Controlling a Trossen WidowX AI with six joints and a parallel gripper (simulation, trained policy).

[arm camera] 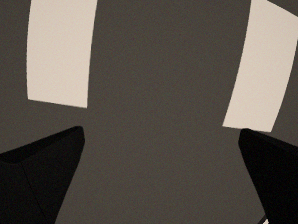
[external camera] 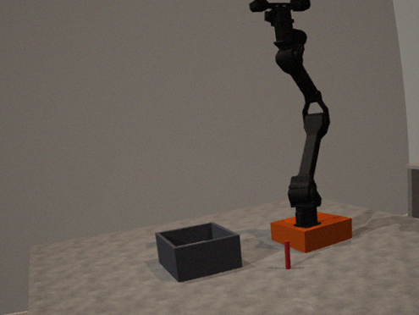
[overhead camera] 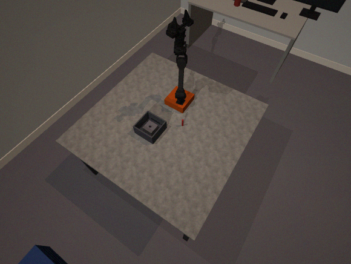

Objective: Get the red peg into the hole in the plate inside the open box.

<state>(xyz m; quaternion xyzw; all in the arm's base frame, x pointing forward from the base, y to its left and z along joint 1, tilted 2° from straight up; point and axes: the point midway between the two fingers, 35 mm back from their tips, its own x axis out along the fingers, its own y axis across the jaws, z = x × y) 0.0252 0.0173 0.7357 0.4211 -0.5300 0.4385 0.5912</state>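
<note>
Right now my gripper tip is 160 mm short of the red peg, 110 mm to the right of it and 800 mm above it. From my gripper tip the other things lie so: grey plate: 320 mm ahead, 100 mm to the right, 790 mm below; then dark grey box: 320 mm ahead, 100 mm to the right, 810 mm below.
</note>
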